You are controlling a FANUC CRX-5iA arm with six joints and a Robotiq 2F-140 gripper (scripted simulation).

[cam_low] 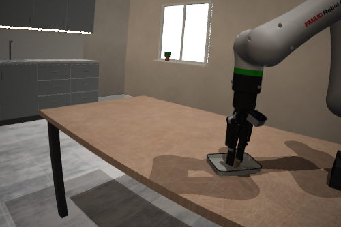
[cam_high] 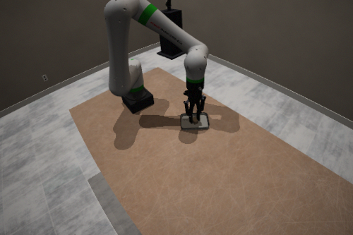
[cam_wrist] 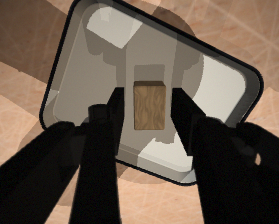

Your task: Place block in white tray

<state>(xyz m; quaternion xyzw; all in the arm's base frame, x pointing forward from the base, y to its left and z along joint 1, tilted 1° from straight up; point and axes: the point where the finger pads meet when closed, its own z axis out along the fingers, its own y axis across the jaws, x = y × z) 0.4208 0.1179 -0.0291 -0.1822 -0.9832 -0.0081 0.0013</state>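
The wooden block lies 3 cm below my hand. From my hand the other things lie so: white tray 3 cm below.
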